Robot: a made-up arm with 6 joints.
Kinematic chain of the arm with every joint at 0, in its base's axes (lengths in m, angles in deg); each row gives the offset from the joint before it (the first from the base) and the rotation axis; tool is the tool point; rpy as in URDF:
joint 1: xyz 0 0 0.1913 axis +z
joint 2: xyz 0 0 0 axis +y
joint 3: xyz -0.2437 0 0.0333 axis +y
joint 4: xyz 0.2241 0 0.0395 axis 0.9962 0 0.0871
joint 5: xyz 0 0 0 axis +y
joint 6: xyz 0.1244 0 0.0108 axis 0.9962 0 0.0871
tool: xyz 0 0 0 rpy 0 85 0
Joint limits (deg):
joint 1: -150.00..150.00
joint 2: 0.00..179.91
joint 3: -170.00..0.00
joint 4: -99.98..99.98
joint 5: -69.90..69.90
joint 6: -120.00..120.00
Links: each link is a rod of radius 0.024 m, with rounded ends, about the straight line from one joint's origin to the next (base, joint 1, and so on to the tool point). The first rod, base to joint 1, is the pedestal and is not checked.
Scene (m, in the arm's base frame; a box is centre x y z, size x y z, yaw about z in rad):
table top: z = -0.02
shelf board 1: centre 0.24 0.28 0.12 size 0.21 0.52 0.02 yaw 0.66
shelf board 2: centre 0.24 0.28 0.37 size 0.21 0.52 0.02 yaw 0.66
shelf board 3: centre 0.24 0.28 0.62 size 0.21 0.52 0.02 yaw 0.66
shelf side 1: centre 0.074 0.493 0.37 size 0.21 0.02 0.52 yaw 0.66
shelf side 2: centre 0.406 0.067 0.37 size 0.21 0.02 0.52 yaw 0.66
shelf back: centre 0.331 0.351 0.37 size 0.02 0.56 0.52 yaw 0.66
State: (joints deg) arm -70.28 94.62 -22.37 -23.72 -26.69 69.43
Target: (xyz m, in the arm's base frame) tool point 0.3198 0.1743 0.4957
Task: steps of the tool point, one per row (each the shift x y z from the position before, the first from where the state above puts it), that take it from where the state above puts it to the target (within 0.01 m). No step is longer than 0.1 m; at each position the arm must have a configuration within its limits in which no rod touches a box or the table.
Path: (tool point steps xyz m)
1: 0.0616 0.0123 0.0541
2: 0.0521 0.0379 0.0596
3: 0.0316 0.0578 0.0625
4: 0.0037 0.0674 0.0620
5: -0.0267 0.0643 0.0585
6: -0.0540 0.0482 0.0520
7: 0.0500 0.0276 0.0144
8: 0.0503 0.0380 0.0002
9: 0.0459 0.0478 -0.0146

